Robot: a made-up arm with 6 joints. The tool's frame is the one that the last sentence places.
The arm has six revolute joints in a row. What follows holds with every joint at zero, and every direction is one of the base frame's.
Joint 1 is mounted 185 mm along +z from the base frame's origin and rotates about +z.
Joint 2 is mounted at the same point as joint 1 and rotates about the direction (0, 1, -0.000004).
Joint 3 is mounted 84 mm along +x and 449 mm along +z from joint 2 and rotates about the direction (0, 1, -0.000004).
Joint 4 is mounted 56 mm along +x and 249 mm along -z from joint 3 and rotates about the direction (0, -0.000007, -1).
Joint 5 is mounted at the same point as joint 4 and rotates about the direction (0, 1, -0.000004).
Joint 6 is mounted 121 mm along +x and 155 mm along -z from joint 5 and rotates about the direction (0, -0.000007, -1).
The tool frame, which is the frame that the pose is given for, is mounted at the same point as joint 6; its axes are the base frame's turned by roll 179.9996, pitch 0 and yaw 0 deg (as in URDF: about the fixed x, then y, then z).
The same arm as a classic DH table. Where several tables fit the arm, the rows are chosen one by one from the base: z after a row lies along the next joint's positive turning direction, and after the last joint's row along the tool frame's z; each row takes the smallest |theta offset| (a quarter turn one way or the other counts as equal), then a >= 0, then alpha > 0; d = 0 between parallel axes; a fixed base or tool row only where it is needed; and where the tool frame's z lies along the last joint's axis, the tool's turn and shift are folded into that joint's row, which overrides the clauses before.
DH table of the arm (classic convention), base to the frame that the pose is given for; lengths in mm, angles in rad. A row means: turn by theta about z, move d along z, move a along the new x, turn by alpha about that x. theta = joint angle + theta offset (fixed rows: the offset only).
joint 1: theta offset 0, d 185, a 0, alpha -1.5708
joint 2: theta offset -1.3859, d 0, a 456.8, alpha 0
joint 3: theta offset 1.3859, d 0, a 56, alpha -1.5708
joint 4: theta offset 0, d 249, a 0, alpha 1.5708
joint 5: theta offset 0, d 0, a 121, alpha -1.5708
joint 6: theta offset 0, d 155, a 0, alpha 0

